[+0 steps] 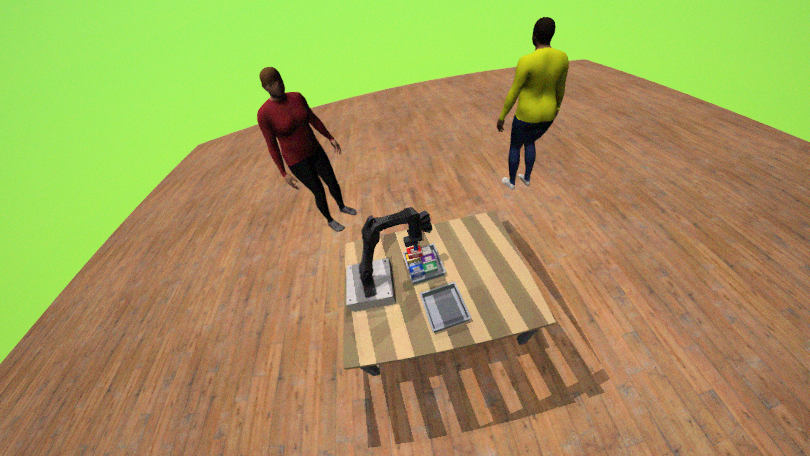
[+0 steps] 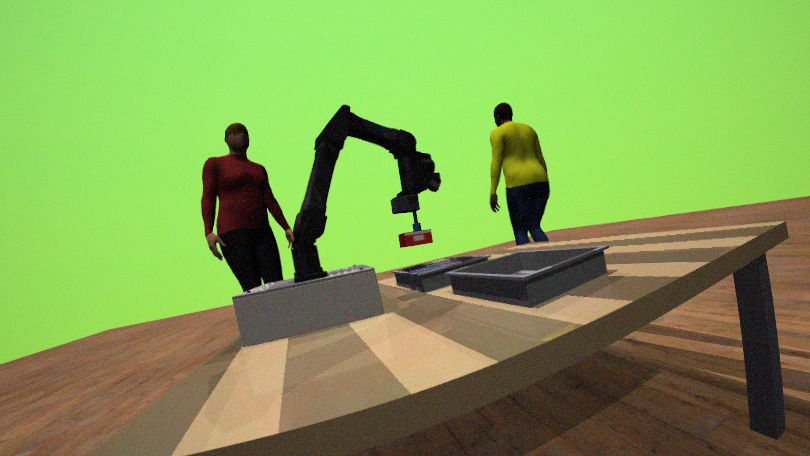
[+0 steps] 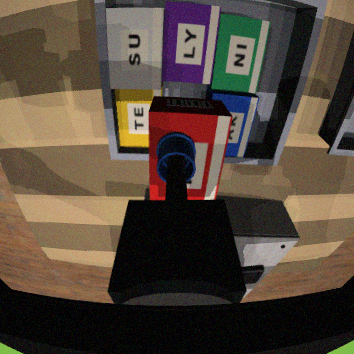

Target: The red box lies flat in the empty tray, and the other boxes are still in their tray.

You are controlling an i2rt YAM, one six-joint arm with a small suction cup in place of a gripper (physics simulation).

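Where they show: hand, tool point: [image 1: 416, 249] [image 2: 418, 234] [image 3: 175, 143]; arm's base, link origin: [image 1: 368, 282] [image 2: 309, 277].
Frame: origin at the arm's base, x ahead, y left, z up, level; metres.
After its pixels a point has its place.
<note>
My gripper [image 1: 416, 245] {x 0.348, y 0.087, z 0.051 m} [image 2: 417, 226] [image 3: 176, 157] {x 0.348, y 0.087, z 0.051 m}, a blue suction cup on a black rod, is shut on the top of the red box [image 2: 406, 240] {x 0.291, y 0.051, z 0.041 m} [image 3: 200, 130] {x 0.365, y 0.069, z 0.060 m}. The red box hangs level in the air, above and apart from the grey box tray [image 1: 427, 278] {x 0.359, y -0.062, z -0.077 m} [image 2: 436, 280] {x 0.302, y -0.063, z -0.077 m} [image 3: 108, 125] {x 0.319, y 0.171, z -0.049 m}. In that tray lie the white SU box [image 3: 125, 75] {x 0.381, y 0.142, z -0.048 m}, purple LY box [image 3: 189, 45] {x 0.411, y 0.070, z -0.060 m}, green NI box [image 3: 240, 55] {x 0.403, y 0.010, z -0.064 m}, yellow TE box [image 3: 125, 135] {x 0.295, y 0.154, z -0.064 m} and blue AK box [image 3: 231, 102] {x 0.348, y 0.017, z -0.050 m}; the red box partly hides the last two. The empty grey tray [image 1: 444, 307] {x 0.389, y -0.275, z -0.095 m} [image 2: 493, 291] {x 0.282, y -0.310, z -0.080 m} stands beside it.
The arm's grey base block [image 1: 371, 300] {x -0.004, y -0.126, z -0.001 m} [image 2: 308, 311] {x -0.020, y -0.123, z -0.058 m} stands on the striped table [image 1: 391, 351] {x 0.024, y -0.415, z -0.099 m} [image 2: 340, 385] {x -0.008, y -0.400, z -0.099 m}. Beyond the table stand a person in a red top [image 1: 291, 130] [image 2: 235, 192] and a person in a yellow top [image 1: 538, 84] [image 2: 518, 152].
</note>
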